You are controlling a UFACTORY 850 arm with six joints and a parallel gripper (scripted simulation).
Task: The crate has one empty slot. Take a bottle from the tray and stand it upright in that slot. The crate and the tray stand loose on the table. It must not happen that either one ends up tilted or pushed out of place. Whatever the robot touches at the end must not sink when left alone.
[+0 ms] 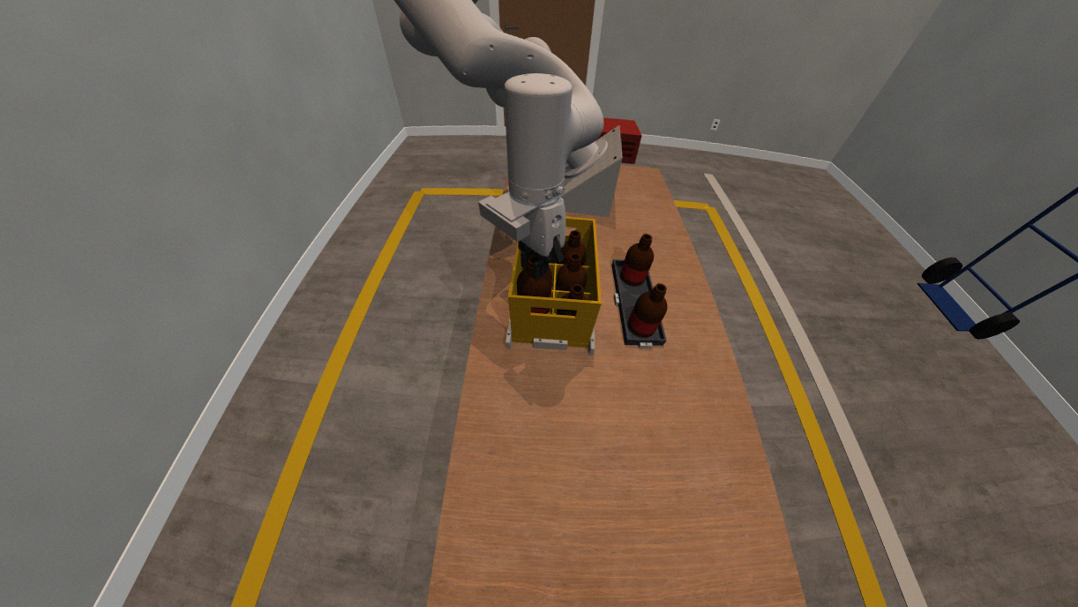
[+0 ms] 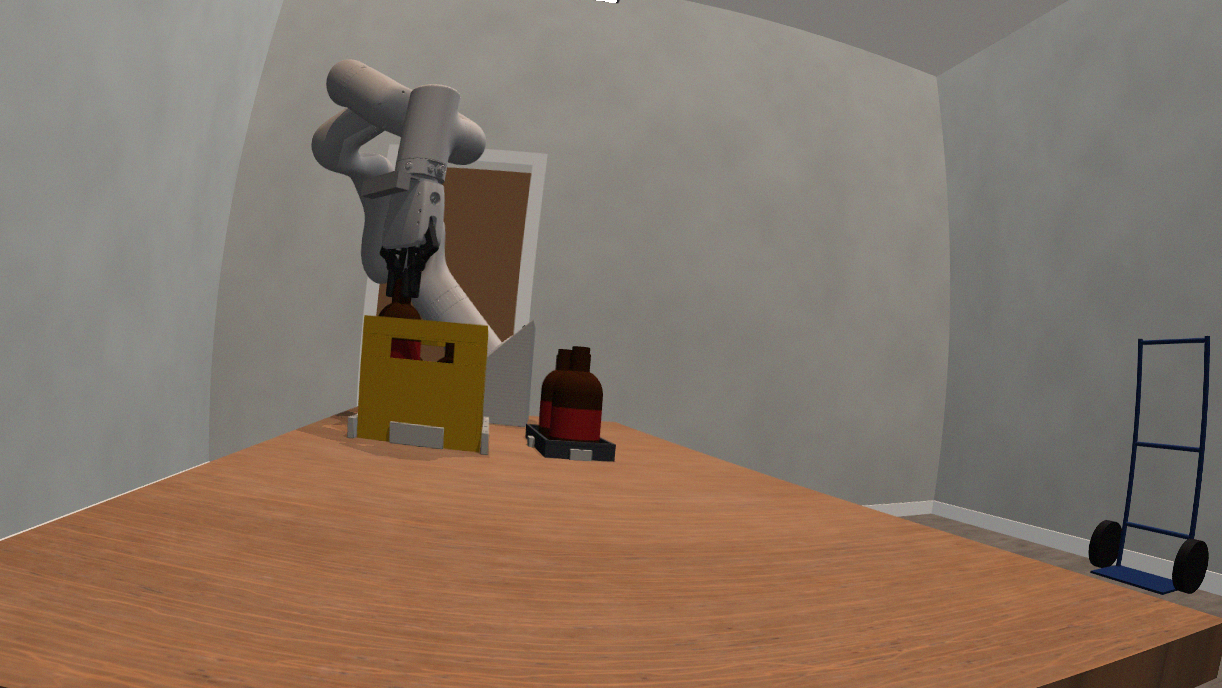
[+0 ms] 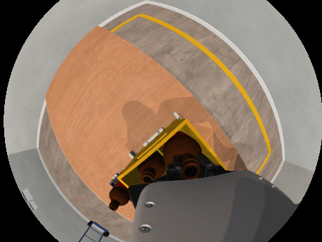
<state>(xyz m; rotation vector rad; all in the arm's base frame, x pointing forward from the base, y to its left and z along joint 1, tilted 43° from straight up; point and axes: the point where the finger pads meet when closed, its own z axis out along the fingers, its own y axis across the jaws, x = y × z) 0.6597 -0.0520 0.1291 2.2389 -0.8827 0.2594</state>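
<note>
Now: the yellow crate 15 cm below my hand, 9 cm behind it and 4 cm to the left of it.
</note>
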